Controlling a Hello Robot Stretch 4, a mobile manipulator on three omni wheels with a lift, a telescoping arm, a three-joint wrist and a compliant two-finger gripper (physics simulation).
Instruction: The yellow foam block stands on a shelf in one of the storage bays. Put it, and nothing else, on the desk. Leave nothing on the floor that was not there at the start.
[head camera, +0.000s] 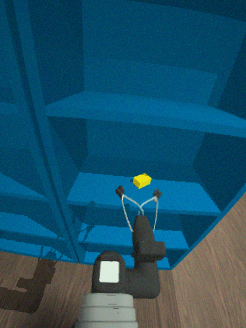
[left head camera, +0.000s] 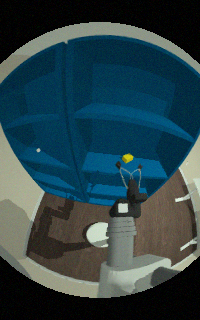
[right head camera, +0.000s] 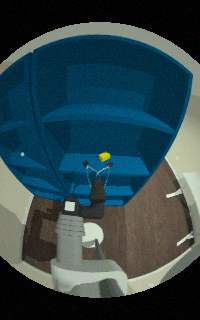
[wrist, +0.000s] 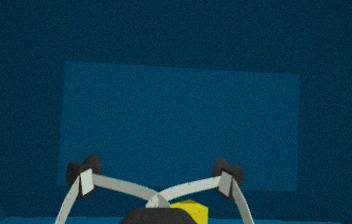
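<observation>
The yellow foam block sits on a middle blue shelf in the right-hand bay. In the wrist view the block shows at the bottom edge, right of centre, partly hidden by the gripper's body. My gripper is open, with nothing between its fingertips. In the head views the fingertips appear just short of the block. In the wrist view they stand higher than the block, which lies between them sideways, nearer the right finger.
An upper shelf crosses the bay above the block. An upright divider separates the left bay, where a small white object shows. White furniture with legs stands at the right.
</observation>
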